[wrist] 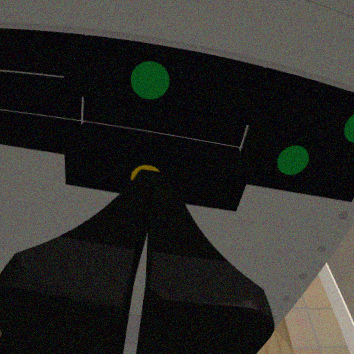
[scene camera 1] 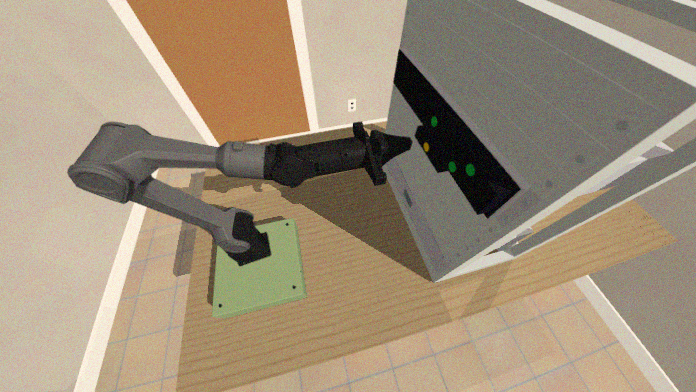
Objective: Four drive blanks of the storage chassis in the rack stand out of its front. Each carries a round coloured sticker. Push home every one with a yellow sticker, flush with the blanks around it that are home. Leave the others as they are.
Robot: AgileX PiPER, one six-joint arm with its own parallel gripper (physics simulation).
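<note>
The blank with the yellow sticker (scene camera 1: 426, 147) (wrist: 136, 172) stands out of the black front of the storage chassis (scene camera 1: 411, 75). In the wrist view the fingertips hide most of its sticker. Three green stickers show: one green sticker (scene camera 1: 434, 121) (wrist: 150, 80) is above the yellow one, a second green sticker (scene camera 1: 452, 166) (wrist: 293, 160) is to its right, and a third green sticker (scene camera 1: 470, 170) (wrist: 351, 128) is farther right. My gripper (scene camera 1: 410, 143) (wrist: 153, 191) is shut and empty, its tips in front of the yellow-stickered blank. A small gap shows in the scene view.
The grey rack (scene camera 1: 500, 85) surrounds the chassis above and below. Its grey lower panel (scene camera 1: 425, 200) (wrist: 280, 220) lies under the blanks. The arm's base stands on a green plate (scene camera 1: 270, 290) on the wooden table (scene camera 1: 350, 290), left of the rack.
</note>
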